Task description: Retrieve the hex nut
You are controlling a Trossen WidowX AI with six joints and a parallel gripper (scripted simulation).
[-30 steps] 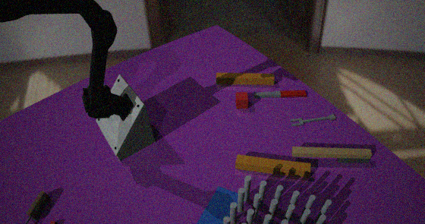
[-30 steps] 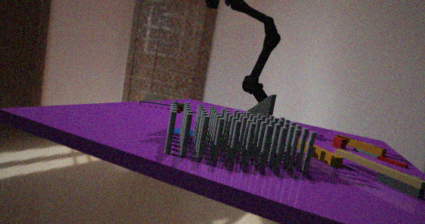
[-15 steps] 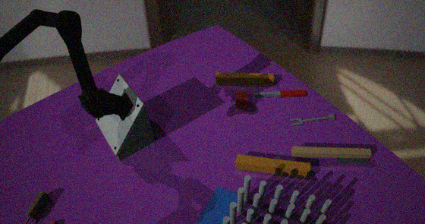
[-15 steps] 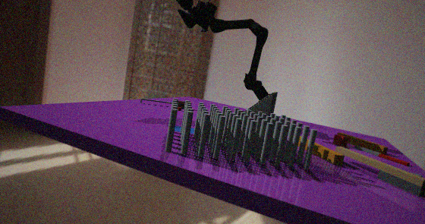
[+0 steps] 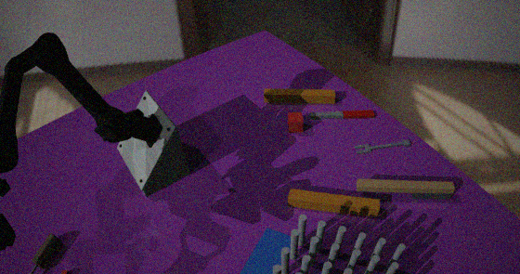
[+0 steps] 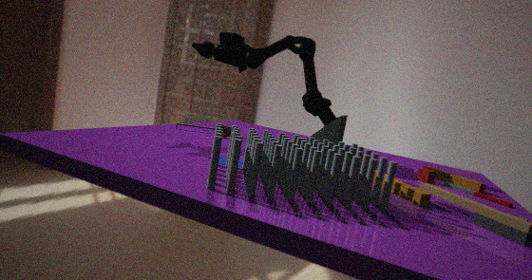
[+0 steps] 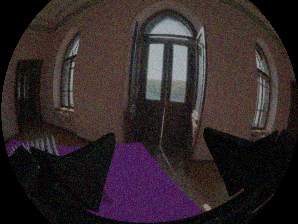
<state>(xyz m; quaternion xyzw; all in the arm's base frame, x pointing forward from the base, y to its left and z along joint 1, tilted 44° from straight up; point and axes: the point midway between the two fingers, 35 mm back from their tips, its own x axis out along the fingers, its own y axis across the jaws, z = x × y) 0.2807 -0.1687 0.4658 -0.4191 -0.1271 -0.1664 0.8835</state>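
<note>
Now: gripper tip 320 mm above the small red thing, 130 mm past it and 90 mm to the right of it. The rest, counted from my gripper tip: red block (830 mm to the left, 310 mm below, 230 mm behind); blue taped strip (430 mm to the left, 330 mm below, 140 mm ahead); thin rod (320 mm below, 150 mm behind, 30 mm to the right).
</note>
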